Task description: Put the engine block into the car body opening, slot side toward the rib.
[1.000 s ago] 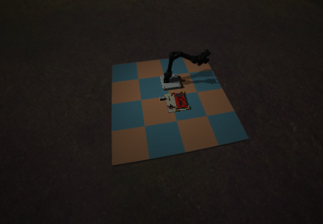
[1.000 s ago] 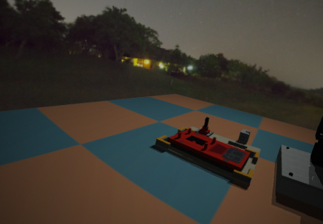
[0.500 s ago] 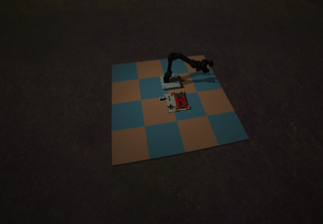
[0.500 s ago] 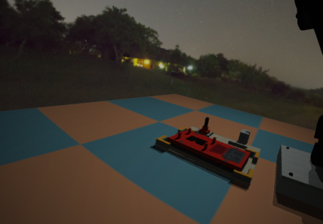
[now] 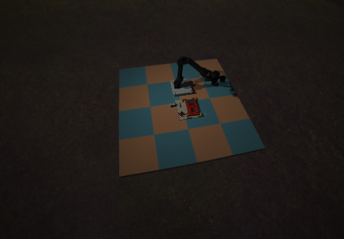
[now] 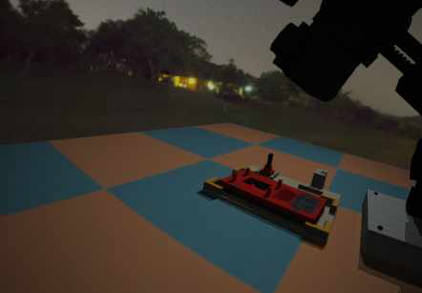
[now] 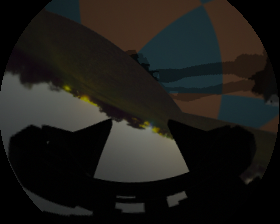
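Right now the dark square block is 51 cm to the right of my gripper tip, 23 cm below it and 15 cm ahead of it. The rest, counted from my gripper tip: black upright post: 42 cm to the right, 27 cm ahead, 22 cm below.
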